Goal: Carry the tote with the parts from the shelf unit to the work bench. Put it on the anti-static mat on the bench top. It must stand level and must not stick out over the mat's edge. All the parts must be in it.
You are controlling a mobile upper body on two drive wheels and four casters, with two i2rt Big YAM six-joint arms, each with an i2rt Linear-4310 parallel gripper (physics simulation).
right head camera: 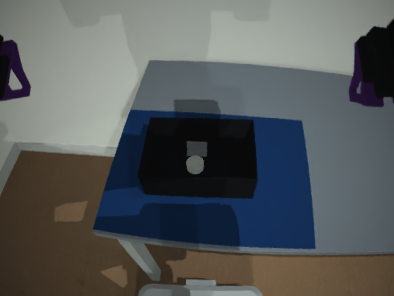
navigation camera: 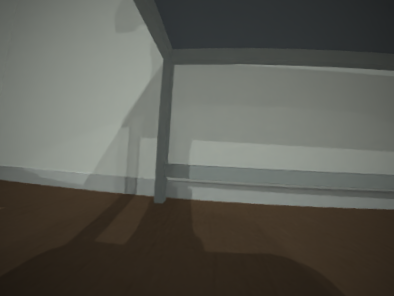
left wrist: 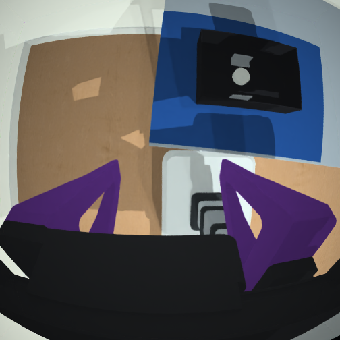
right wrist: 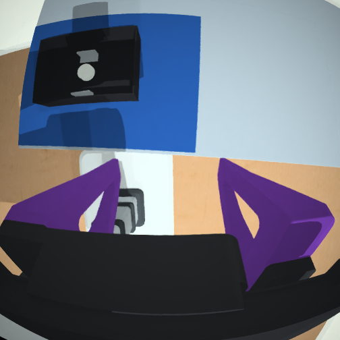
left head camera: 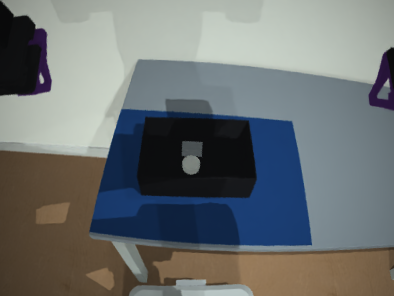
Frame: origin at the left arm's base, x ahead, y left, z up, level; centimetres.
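Seen in the pictures: left gripper, between the fingertips: (right head camera: 10, 93) (left head camera: 26, 87); right gripper, between the fingertips: (right head camera: 372, 97) (left head camera: 388, 101).
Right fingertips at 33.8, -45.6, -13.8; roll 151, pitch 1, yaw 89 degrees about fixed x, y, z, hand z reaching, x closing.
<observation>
Pixels of each thing's middle, then the offset from my right fingertips to it, as dx, dy, dz. "pt": a spot on its surface instead. Level surfaces: height alone.
- black tote, middle of its body: (right head camera: 199, 156) (left head camera: 196, 156) +23.8, +22.7, -45.8
- blue mat, height of its surface: dz -50.8
- grey block, middle of its body: (left head camera: 192, 149) (right head camera: 196, 149) +28.6, +23.7, -48.5
- pale round part, middle of its body: (left head camera: 191, 164) (right head camera: 195, 164) +23.5, +24.1, -49.3
- grey bench top, height of its surface: dz -51.0
- bench leg, a spot on its surface: (navigation camera: 164, 130) pt +68.0, +40.2, -94.0
The black tote (left head camera: 200, 187) (right head camera: 200, 187) (left wrist: 215, 70) (right wrist: 55, 75) sits flat on the blue mat (left head camera: 280, 200) (right head camera: 285, 200) (left wrist: 311, 100) (right wrist: 170, 90), with blue showing on all its sides. In it lie a grey block (left head camera: 192, 148) (right head camera: 197, 148) (left wrist: 242, 60) (right wrist: 88, 55), a pale round part (left head camera: 191, 164) (right head camera: 195, 164) (left wrist: 241, 76) (right wrist: 86, 72) and, by the near wall, a light grey part (left wrist: 240, 97) (right wrist: 82, 93). My left gripper (left wrist: 169, 168) and my right gripper (right wrist: 168, 166) are open and empty, apart from the tote, off to its two sides.
The grey bench top (left head camera: 350, 175) (right head camera: 355, 175) (right wrist: 260, 90) extends right of the mat, with a pale wall behind it. A bench leg (navigation camera: 164, 130) and lower rail (navigation camera: 280, 177) show in the navigation camera. A white base part (left head camera: 220, 291) (left wrist: 177, 200) is in front of the bench.
</observation>
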